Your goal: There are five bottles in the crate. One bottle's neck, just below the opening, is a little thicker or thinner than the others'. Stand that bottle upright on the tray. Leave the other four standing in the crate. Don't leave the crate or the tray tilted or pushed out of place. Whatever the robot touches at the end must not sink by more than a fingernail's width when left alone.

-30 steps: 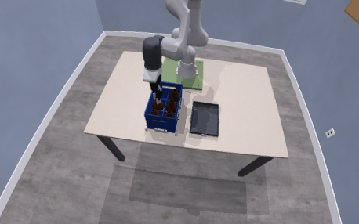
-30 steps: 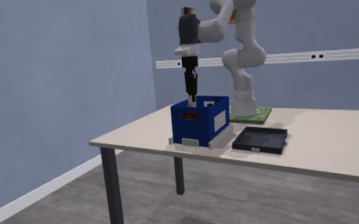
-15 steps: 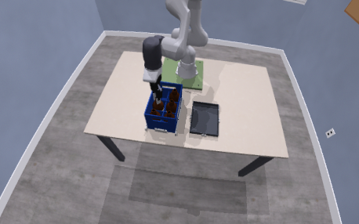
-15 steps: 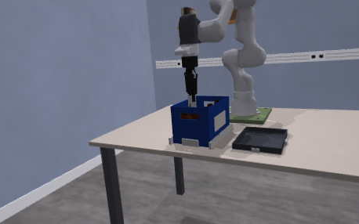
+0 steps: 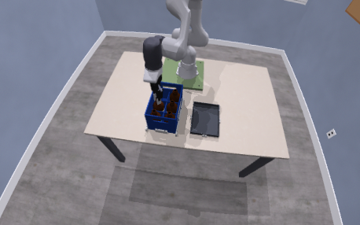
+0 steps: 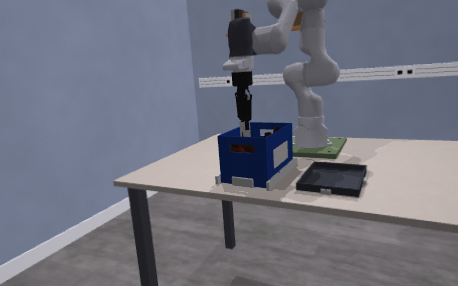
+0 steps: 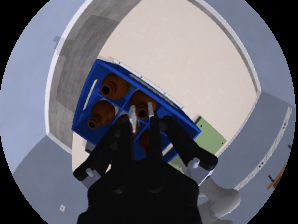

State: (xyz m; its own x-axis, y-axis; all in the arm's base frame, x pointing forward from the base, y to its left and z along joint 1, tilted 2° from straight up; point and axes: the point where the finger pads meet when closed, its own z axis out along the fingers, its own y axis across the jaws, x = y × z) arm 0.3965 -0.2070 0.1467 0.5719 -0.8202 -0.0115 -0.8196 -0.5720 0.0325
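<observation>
Now: hand 90 mm above the blue crate and 50 mm to the right of it. From my hand the other things lie so: dark tray (320 mm to the left, 160 mm below, 40 mm ahead); bottle (110 mm to the left, 90 mm below, 80 mm behind).
</observation>
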